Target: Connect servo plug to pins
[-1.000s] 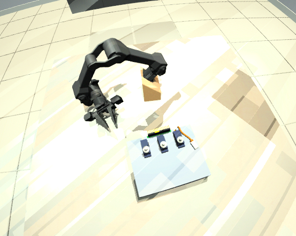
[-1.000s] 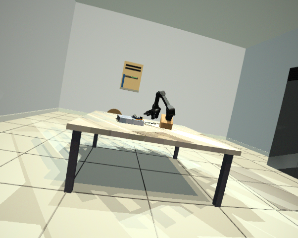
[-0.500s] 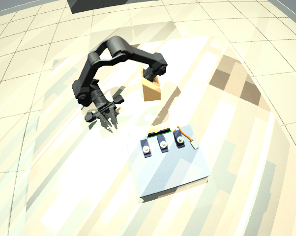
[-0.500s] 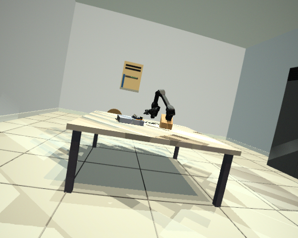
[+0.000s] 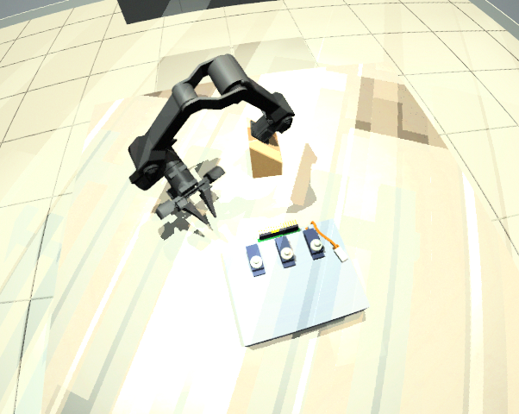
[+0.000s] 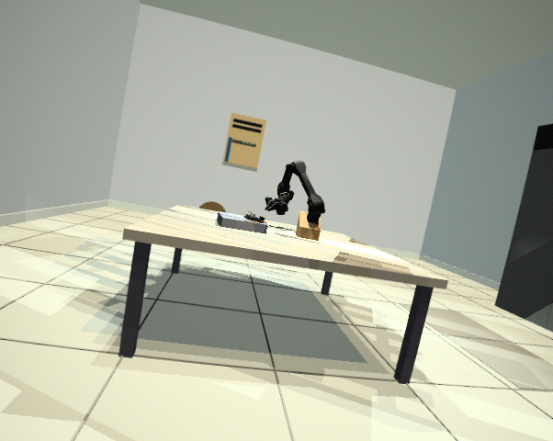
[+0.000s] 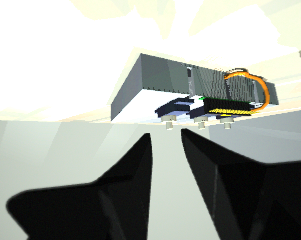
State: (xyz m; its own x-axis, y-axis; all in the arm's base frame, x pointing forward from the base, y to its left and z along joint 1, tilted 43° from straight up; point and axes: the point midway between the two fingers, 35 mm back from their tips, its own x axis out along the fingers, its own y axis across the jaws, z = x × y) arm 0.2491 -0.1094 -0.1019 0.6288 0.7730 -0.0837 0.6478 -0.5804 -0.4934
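The pin strip lies 2 cm ahead of my gripper tip, 16 cm to the left of it and 5 cm below it. Round my gripper tip: pale blue holder plate 18 cm ahead, 19 cm to the left, 8 cm below.
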